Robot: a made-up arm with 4 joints. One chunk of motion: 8 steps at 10 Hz.
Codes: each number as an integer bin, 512 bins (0 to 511) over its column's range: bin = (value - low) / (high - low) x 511, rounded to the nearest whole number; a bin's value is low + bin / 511 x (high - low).
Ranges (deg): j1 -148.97..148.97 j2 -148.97..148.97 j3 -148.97..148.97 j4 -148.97..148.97
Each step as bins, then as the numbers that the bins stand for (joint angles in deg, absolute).
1 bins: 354 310 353 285
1 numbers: 57.43 31.78 56.85 17.20
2 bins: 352 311 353 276
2 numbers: 56.26 32.36 56.85 11.95
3 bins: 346 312 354 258
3 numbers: 52.77 32.94 57.43 1.46
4 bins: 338 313 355 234
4 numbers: 48.10 33.53 58.01 -12.54
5 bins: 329 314 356 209
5 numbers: 42.85 34.11 58.60 -27.11
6 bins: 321 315 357 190
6 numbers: 38.19 34.69 59.18 -38.19
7 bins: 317 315 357 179
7 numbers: 35.86 34.69 59.18 -44.60
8 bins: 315 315 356 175
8 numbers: 34.69 34.69 58.60 -46.94
